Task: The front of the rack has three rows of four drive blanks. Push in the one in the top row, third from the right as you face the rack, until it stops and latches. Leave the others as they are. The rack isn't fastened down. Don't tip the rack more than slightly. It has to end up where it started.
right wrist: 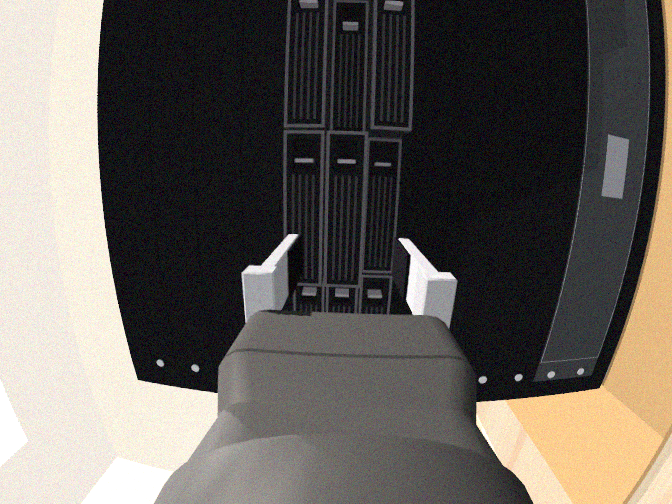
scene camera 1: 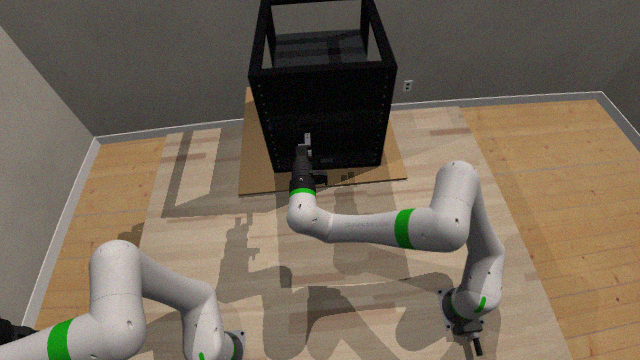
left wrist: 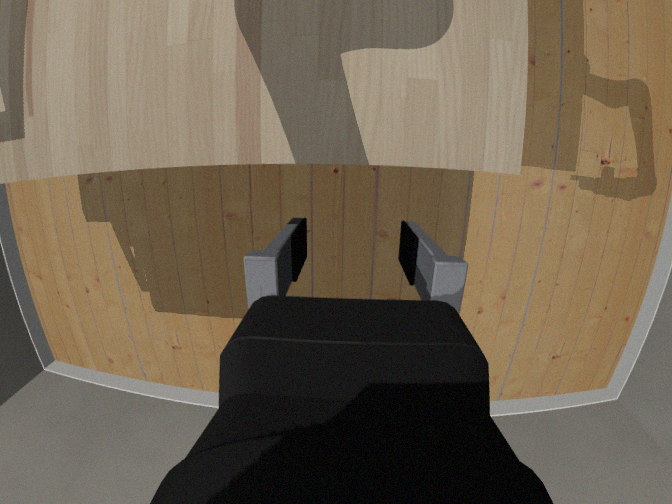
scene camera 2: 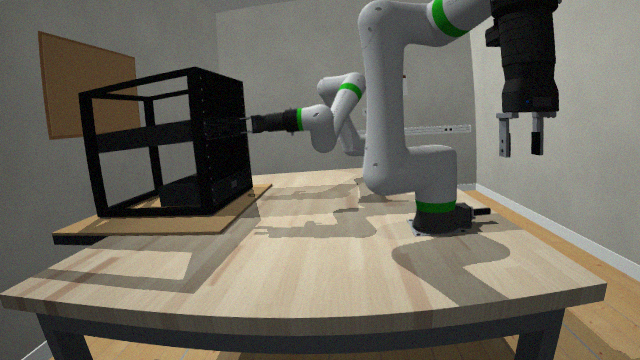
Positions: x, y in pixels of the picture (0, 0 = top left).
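A black rack is visible in the right wrist view, scene camera 1 (347, 82) and scene camera 2; the rack is out of frame in the left wrist view. On the rack, (right wrist: 530, 174) and (scene camera 2: 230, 163) are the same spot.
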